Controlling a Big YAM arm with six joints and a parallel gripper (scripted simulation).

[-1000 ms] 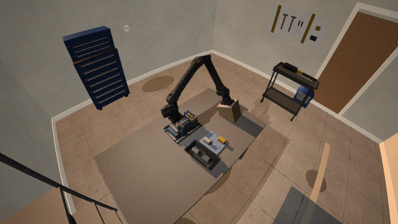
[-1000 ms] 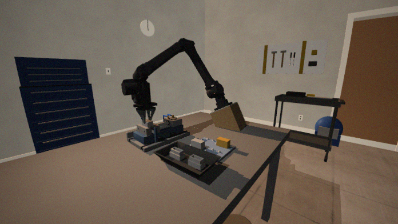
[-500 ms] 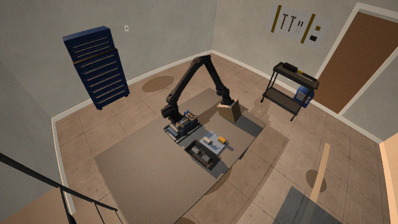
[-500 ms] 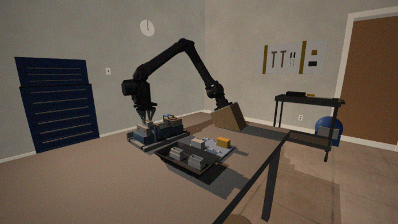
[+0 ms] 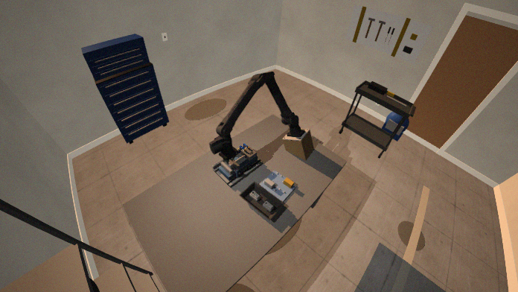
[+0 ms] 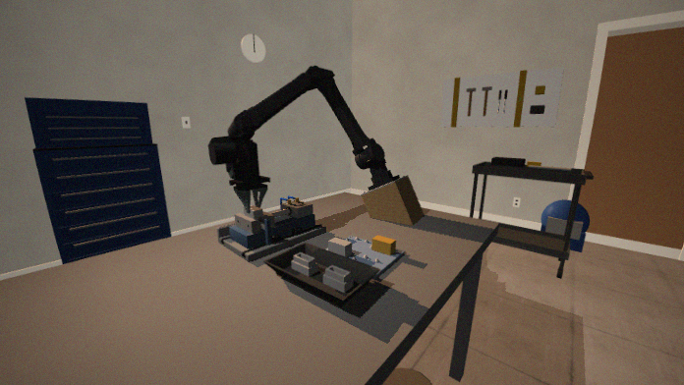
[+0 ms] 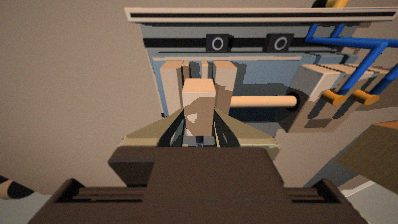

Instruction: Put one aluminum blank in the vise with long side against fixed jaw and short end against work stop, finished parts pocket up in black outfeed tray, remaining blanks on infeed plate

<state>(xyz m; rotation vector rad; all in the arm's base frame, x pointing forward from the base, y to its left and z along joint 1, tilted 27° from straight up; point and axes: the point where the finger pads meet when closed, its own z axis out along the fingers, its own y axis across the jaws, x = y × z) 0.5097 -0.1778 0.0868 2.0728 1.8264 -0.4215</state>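
Now: hand 80 mm above the vise, 70 mm past it and 10 mm to the right of it. Round my hand: yellow brass blank 360 mm to the left, 170 mm behind, 90 mm below.
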